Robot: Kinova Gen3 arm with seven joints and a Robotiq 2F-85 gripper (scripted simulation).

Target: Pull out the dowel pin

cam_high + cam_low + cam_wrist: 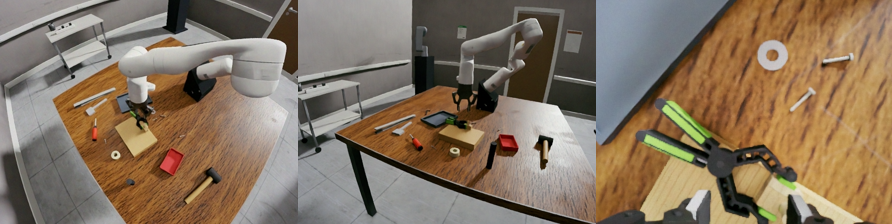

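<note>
Right now my hand is 10 mm short of the pale dowel pin, 40 mm to the right of it and 80 mm above it. From my hand the other things lie so: wooden block 10 mm ahead, 40 mm to the left, 100 mm below; bench board 60 mm ahead, 30 mm to the left, 120 mm below; grey tray 70 mm behind, 180 mm to the right, 130 mm below.
</note>
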